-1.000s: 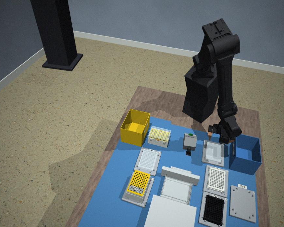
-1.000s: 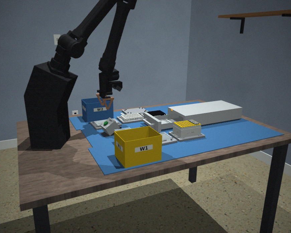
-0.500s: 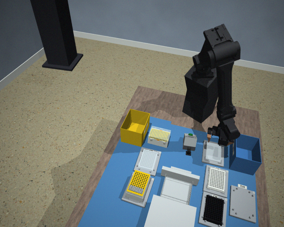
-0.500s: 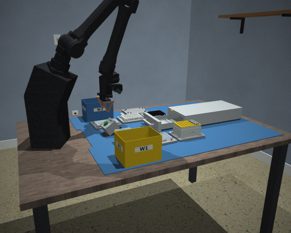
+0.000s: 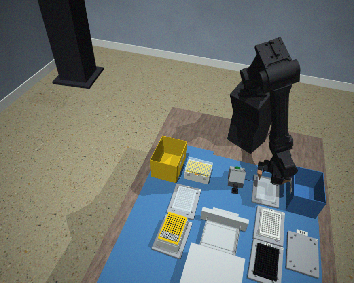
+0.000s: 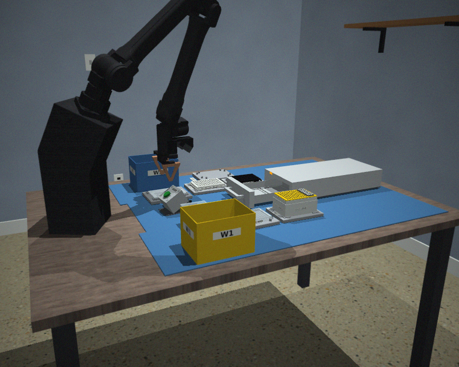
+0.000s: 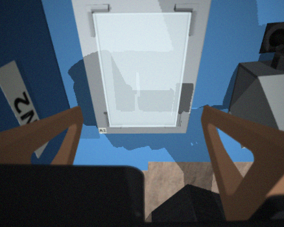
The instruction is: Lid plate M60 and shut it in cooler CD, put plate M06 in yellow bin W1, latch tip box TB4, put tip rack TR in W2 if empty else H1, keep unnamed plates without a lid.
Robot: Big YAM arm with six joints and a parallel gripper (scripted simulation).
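Right now the clear plate lid is 70 mm below my hand. From my hand the other things lie so: lid park LP (80 mm below); then blue bin W2 (160 mm to the left, 50 mm below, 10 mm ahead); then green DONE key (150 mm to the right, 60 mm behind, 20 mm below).
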